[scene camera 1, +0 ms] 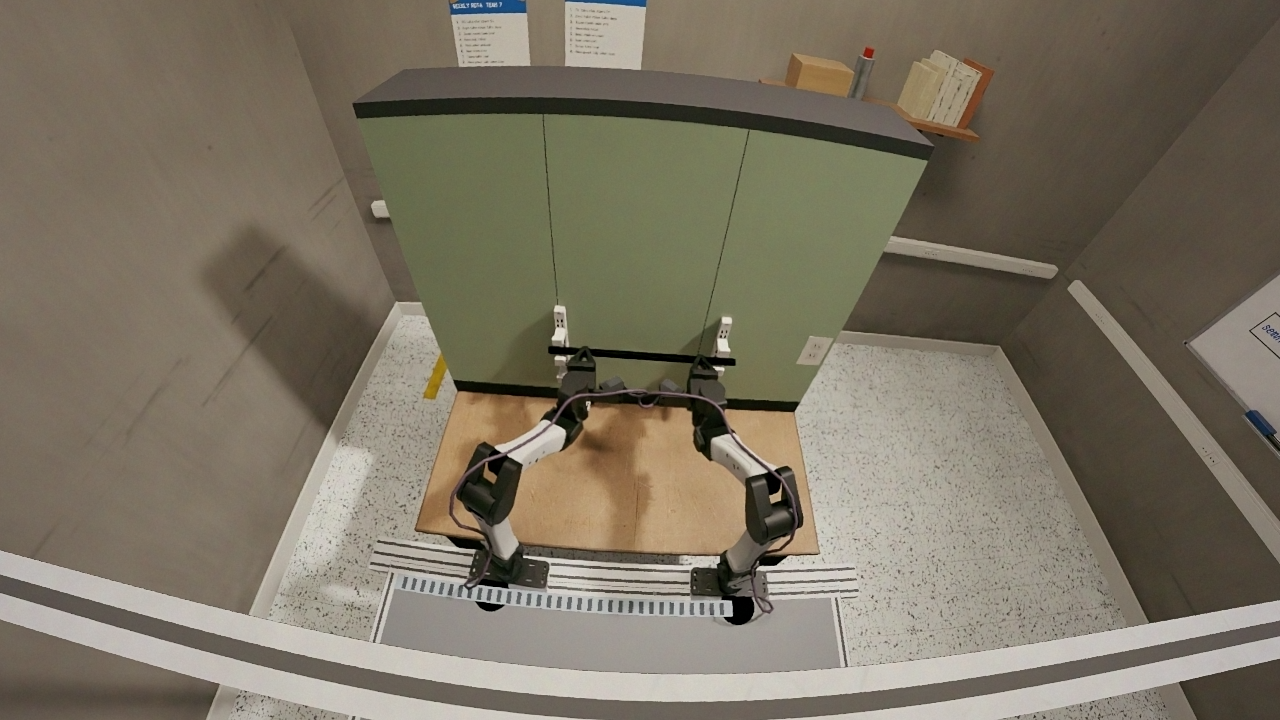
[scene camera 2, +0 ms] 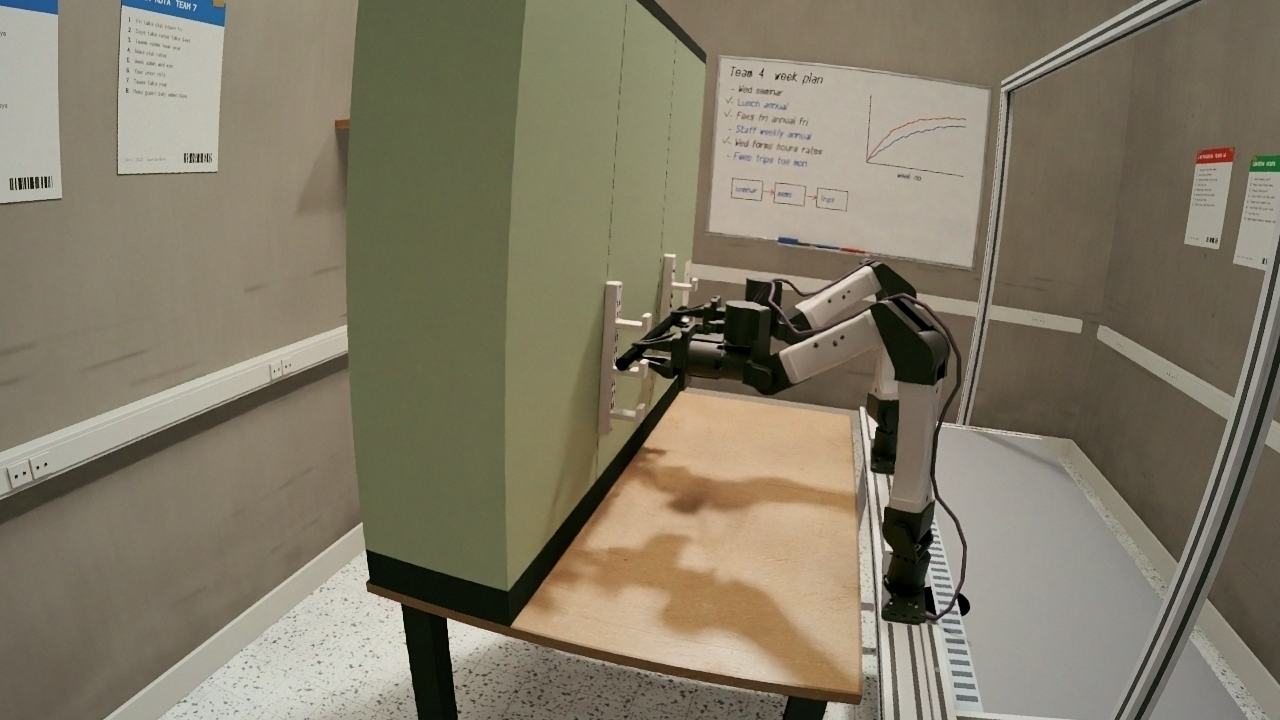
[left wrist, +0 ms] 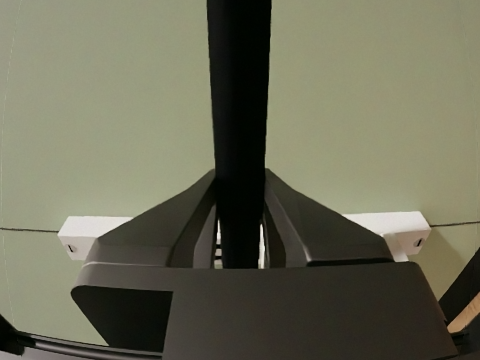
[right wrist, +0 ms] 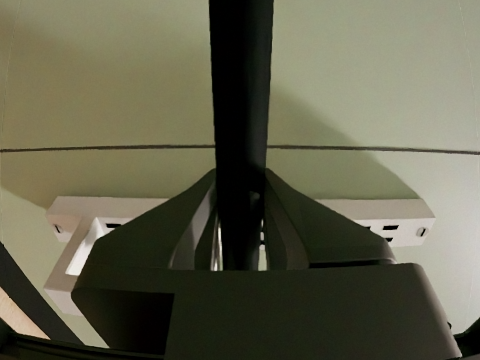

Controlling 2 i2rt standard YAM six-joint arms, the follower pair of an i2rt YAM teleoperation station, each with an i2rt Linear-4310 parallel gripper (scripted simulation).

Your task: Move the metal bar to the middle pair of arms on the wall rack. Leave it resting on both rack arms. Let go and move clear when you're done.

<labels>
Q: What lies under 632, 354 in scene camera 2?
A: A black metal bar.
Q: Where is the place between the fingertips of my left gripper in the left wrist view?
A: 240, 180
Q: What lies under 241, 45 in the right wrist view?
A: A black metal bar.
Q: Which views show the black metal bar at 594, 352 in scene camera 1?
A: Scene camera 1, scene camera 2, the left wrist view and the right wrist view: all of them.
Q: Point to a white rack upright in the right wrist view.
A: At 88, 218
</labels>
